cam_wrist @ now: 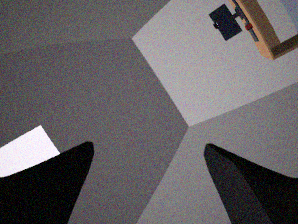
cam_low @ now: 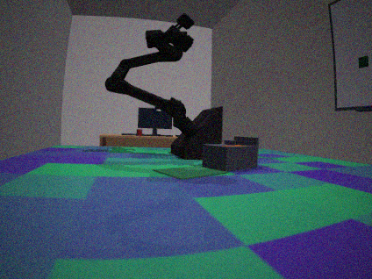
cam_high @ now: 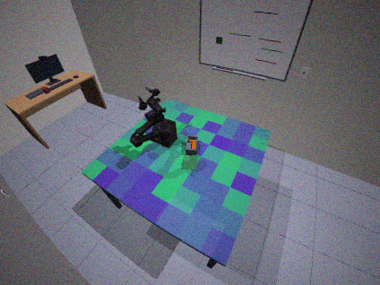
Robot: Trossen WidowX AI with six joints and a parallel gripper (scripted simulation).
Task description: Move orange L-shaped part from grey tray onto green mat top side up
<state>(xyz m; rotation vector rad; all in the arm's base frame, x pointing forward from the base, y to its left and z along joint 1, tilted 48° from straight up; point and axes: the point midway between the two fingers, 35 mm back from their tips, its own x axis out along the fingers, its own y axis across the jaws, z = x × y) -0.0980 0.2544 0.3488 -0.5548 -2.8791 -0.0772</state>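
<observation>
The orange L-shaped part is 49 cm below my gripper tip, 32 cm ahead of it and 16 cm to the left of it. Also, from my gripper tip: green mat 56 cm below, 40 cm ahead, 1 cm to the left.
</observation>
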